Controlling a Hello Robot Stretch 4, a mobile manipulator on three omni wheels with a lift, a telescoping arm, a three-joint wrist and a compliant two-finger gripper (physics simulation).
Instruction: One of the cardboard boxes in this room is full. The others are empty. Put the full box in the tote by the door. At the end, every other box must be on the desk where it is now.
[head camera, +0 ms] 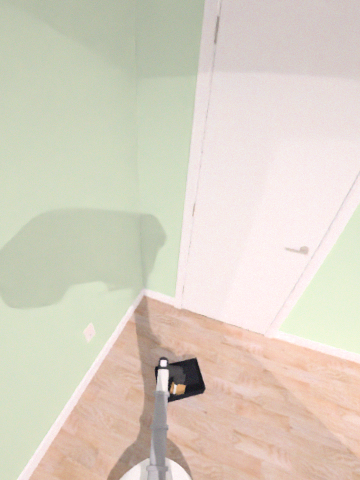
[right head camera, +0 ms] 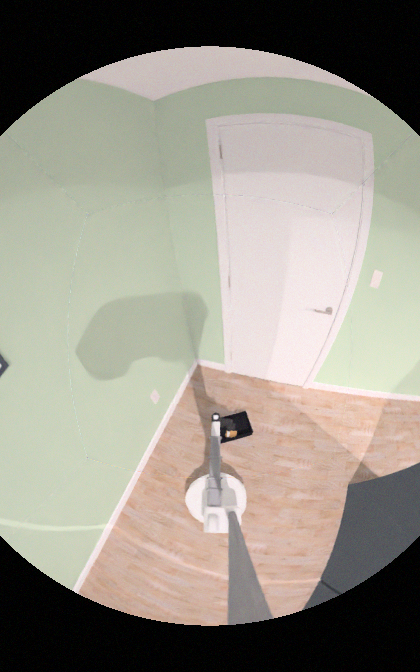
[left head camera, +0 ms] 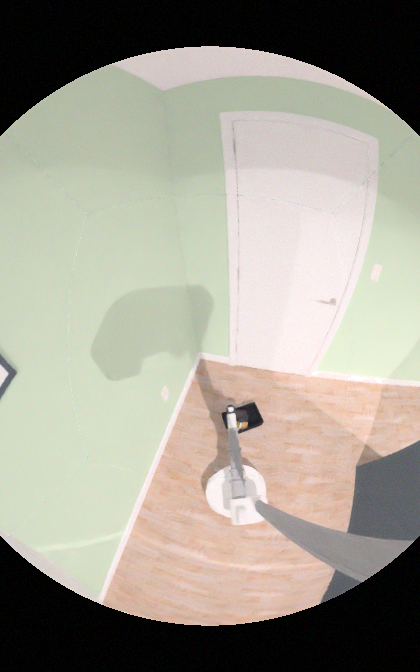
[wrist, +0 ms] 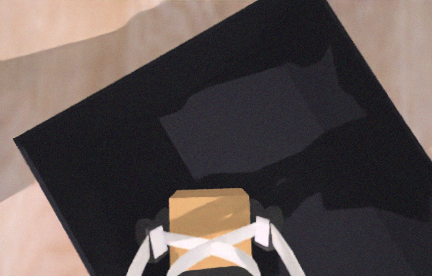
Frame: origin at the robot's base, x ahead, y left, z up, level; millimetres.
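Where they show: gripper, fingertip midpoint: (wrist: 209, 219).
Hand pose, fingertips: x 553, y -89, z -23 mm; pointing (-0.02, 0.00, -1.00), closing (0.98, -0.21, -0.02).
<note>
Each offset is from my fingertips to the top centre of the thing. Level surfaces: height alone.
My gripper (wrist: 209, 219) is shut on a small orange-tan cardboard box @[4 mm back, 17 mm right, 48 mm up] (wrist: 210, 212) (head camera: 178, 388) (left head camera: 243, 425) (right head camera: 231, 433), with one finger at each side of it. The black tote @[46 mm ahead, 24 mm right, 95 mm up] (wrist: 100, 150) (head camera: 199, 377) (left head camera: 257, 416) (right head camera: 246, 423) stands on the floor near the door and is turned at an angle to the gripper. The box is over the tote's opening, or down inside it; its exact height above the tote's bottom cannot be told. The box's lower end is hidden in the wrist view. Other cardboard boxes do not show.
The white door (head camera: 260, 175) (left head camera: 285, 240) (right head camera: 280, 250) is beyond the tote. A green wall (head camera: 65, 165) runs along the left, meeting the wood floor @[5 mm down] (head camera: 250, 410). A dark grey surface (left head camera: 390, 495) (right head camera: 380, 525) shows at the lower right of both side head views.
</note>
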